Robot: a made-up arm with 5 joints. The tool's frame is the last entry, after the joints. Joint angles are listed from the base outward. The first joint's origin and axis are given. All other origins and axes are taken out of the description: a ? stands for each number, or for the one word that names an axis. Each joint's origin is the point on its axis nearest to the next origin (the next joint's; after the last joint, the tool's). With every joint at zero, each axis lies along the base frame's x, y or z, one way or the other. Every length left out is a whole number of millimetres.
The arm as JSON. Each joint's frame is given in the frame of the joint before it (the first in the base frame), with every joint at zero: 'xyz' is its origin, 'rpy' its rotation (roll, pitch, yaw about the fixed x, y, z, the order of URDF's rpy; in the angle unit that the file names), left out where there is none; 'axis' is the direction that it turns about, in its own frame. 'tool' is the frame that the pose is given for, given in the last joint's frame.
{
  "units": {
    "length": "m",
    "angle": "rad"
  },
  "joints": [
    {
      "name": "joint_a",
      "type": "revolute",
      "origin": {
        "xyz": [
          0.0,
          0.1,
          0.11
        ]
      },
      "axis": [
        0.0,
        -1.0,
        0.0
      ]
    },
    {
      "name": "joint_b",
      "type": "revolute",
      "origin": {
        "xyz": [
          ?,
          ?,
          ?
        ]
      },
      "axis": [
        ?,
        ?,
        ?
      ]
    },
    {
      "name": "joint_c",
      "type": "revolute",
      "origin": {
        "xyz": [
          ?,
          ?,
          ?
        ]
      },
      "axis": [
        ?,
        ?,
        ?
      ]
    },
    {
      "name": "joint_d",
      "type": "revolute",
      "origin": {
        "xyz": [
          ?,
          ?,
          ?
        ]
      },
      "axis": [
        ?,
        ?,
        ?
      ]
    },
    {
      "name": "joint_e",
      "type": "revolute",
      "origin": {
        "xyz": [
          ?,
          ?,
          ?
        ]
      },
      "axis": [
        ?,
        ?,
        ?
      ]
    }
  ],
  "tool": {
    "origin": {
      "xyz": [
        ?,
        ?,
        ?
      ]
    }
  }
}
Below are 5 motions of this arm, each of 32 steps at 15 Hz.
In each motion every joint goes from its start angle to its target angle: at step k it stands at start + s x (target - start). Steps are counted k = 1, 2, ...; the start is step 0. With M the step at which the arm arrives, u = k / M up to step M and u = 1 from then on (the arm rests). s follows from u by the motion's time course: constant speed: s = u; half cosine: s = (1 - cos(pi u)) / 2; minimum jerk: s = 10 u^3 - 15 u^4 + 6 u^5.
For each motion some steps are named. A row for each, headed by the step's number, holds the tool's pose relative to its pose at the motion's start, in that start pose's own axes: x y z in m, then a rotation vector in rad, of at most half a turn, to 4 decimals.
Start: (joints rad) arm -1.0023 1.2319 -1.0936 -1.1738 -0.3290
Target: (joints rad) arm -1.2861 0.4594 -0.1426 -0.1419 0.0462
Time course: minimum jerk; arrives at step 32
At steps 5, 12, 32:
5: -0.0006 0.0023 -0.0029 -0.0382 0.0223 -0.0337
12: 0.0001 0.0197 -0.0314 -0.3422 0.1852 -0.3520
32: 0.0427 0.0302 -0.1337 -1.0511 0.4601 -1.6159

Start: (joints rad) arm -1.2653 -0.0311 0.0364 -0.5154 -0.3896
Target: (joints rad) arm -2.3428 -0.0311 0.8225 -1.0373 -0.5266
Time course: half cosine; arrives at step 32
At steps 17, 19, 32:
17: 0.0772 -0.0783 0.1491 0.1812 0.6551 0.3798
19: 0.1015 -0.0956 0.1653 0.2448 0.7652 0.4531
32: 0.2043 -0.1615 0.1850 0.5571 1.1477 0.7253

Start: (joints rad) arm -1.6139 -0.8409 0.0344 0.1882 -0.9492
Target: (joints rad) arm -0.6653 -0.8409 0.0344 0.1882 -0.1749
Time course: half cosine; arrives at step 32
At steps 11, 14, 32:
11: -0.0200 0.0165 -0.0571 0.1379 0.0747 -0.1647
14: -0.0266 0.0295 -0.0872 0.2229 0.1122 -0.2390
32: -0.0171 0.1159 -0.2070 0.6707 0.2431 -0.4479

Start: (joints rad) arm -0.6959 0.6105 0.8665 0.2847 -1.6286
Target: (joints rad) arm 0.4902 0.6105 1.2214 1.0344 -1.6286
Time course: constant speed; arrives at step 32
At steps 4, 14, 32:
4: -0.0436 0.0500 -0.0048 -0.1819 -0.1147 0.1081
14: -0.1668 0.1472 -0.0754 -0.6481 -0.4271 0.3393
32: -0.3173 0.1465 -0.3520 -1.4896 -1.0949 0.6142

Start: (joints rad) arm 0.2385 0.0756 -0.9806 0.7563 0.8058
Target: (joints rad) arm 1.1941 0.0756 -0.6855 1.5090 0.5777
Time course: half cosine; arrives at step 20
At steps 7, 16, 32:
7: 0.0592 -0.0267 0.0203 0.0327 -0.2377 0.0394
16: 0.1893 -0.0188 0.0997 0.2826 -0.7365 0.2284
32: 0.2050 -0.0094 0.1142 0.3409 -0.7970 0.2678

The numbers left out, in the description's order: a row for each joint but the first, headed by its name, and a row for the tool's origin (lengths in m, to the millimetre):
joint_b: xyz 0.01 0.0 0.04, axis 0.0 0.0 1.0
joint_c: xyz -0.18 -0.02 0.0, axis -1.0 0.0 0.0
joint_d: xyz 0.0 0.05 -0.21, axis 0.0 0.0 -1.0
joint_e: xyz -0.17 -0.04 0.0, axis 0.0 1.0 0.0
tool: xyz 0.1 0.0 0.08

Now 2 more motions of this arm.
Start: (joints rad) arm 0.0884 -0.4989 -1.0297 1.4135 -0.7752
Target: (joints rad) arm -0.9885 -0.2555 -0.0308 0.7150 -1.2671
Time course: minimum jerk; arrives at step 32
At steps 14, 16, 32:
14: -0.0302 -0.0146 -0.0132 -0.2723 -0.6282 0.3872
16: -0.0290 -0.0249 -0.0082 -0.3573 -0.7705 0.5537
32: 0.0147 -0.0327 0.0986 -0.6695 -1.0077 1.4637

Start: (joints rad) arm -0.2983 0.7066 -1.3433 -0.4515 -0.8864
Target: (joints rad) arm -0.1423 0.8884 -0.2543 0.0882 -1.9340
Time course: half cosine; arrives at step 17
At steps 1, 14, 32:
1: -0.0004 -0.0003 0.0021 -0.0079 -0.0034 0.0046
14: -0.0551 -0.0385 0.1686 -0.4635 -0.5877 1.0154
32: -0.0593 -0.0503 0.1782 -0.4472 -0.6465 1.1304

